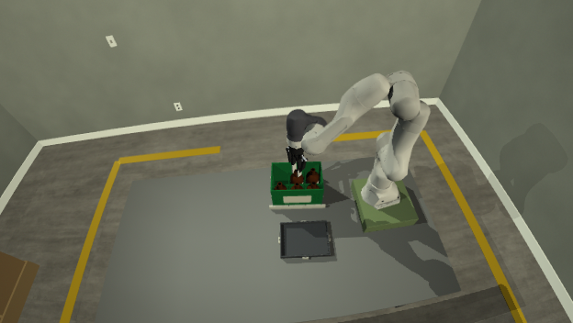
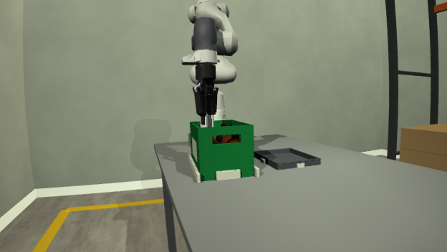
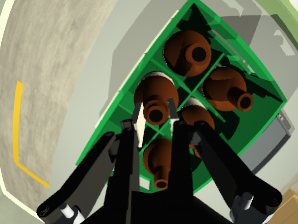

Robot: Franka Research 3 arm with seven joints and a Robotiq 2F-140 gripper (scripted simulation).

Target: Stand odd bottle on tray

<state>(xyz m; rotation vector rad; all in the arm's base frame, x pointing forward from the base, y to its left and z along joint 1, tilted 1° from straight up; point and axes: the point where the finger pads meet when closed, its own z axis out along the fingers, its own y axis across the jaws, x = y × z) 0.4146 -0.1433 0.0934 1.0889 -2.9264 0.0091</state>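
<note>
Now: the green crate 90 mm below my hand and 40 mm to the left of it. Round my hand: dark grey tray (330 mm to the left, 160 mm below, 10 mm behind).
</note>
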